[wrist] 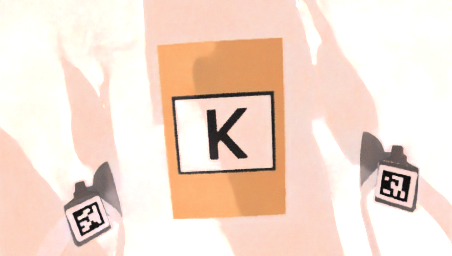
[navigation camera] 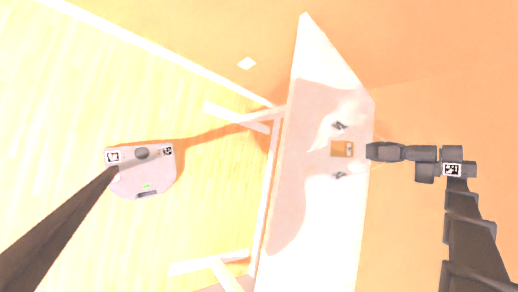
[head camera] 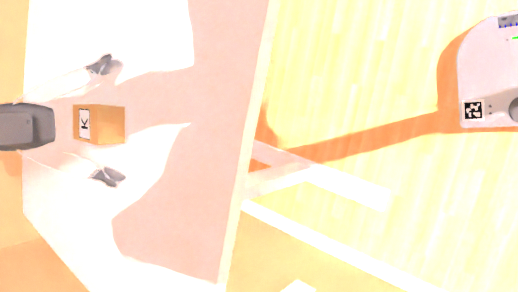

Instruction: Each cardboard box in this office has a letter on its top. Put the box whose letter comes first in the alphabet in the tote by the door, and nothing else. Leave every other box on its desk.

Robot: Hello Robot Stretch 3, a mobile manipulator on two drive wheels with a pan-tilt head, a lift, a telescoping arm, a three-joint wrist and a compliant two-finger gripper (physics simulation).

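Pixels of known places: gripper, fingertip midpoint: (navigation camera: 331, 150) (head camera: 121, 121); robot's base at its link origin: (navigation camera: 141, 152).
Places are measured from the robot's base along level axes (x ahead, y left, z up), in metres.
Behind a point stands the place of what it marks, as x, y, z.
A small orange-brown cardboard box (head camera: 111, 120) @[-0.022, -0.567, 0.976] (navigation camera: 338, 149) @[-0.016, -0.568, 0.981] (wrist: 225, 65) stands on a white desk (head camera: 210, 100) @[-0.033, -0.364, 0.951] (navigation camera: 312, 102) @[0.151, -0.460, 0.950], with a black letter K on a white label on its top. My gripper (head camera: 108, 121) @[-0.021, -0.578, 0.951] (navigation camera: 339, 150) @[-0.021, -0.578, 0.951] (wrist: 236, 167) @[-0.021, -0.578, 0.951] is open, and its two fingers are spread wide on either side of the box. In the wrist view gaps show between each finger and the box. The box is not between closed fingers. The tote and boxes with other letters do not show in these views.
My base (head camera: 480, 65) @[-0.125, -0.104, 0.160] (navigation camera: 145, 175) @[-0.127, -0.002, 0.160] is on the wooden floor across the desk from the gripper. My mast (navigation camera: 60, 220) @[-0.048, 0.121, 0.889] and segmented arm (navigation camera: 470, 215) @[-0.087, -0.371, 1.279] show in the navigation view. Desk legs (head camera: 350, 185) @[0.253, -0.579, 0.026] (navigation camera: 235, 117) @[0.222, -0.710, 0.025] rest on the floor. Orange wall surfaces lie around the desk.
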